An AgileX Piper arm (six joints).
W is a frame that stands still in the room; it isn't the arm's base.
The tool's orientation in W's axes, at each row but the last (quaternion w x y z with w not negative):
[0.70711 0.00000 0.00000 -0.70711]
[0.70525 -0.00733 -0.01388 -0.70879]
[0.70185 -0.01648 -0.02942 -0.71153]
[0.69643 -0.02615 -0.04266 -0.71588]
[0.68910 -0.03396 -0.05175 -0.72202]
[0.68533 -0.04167 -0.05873 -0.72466]
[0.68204 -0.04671 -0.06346 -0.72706]
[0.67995 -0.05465 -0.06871 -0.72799]
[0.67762 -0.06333 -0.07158 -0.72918]
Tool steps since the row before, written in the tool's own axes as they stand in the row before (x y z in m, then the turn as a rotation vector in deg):
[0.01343 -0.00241 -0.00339 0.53 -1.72 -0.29]
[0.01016 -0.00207 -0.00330 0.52 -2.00 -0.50]
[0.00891 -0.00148 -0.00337 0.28 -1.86 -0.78]
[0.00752 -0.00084 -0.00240 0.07 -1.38 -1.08]
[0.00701 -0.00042 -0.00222 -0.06 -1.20 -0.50]
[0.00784 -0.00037 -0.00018 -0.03 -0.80 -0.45]
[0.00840 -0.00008 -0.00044 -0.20 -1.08 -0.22]
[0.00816 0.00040 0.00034 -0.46 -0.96 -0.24]
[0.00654 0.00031 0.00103 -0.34 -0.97 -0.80]
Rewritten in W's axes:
[-0.00241 -0.01343 -0.00339 -1.72 -0.53 -0.29]
[-0.00209 -0.01024 -0.00301 -2.00 -0.53 -0.50]
[-0.00155 -0.00909 -0.00281 -1.85 -0.31 -0.79]
[-0.00100 -0.00769 -0.00168 -1.36 -0.14 -1.10]
[-0.00071 -0.00720 -0.00137 -1.18 0.05 -0.54]
[-0.00081 -0.00775 0.00092 -0.79 0.01 -0.47]
[-0.00062 -0.00834 0.00086 -1.06 0.23 -0.28]
[-0.00017 -0.00798 0.00176 -0.92 0.47 -0.34]
[-0.00018 -0.00623 0.00226 -0.94 0.25 -0.87]

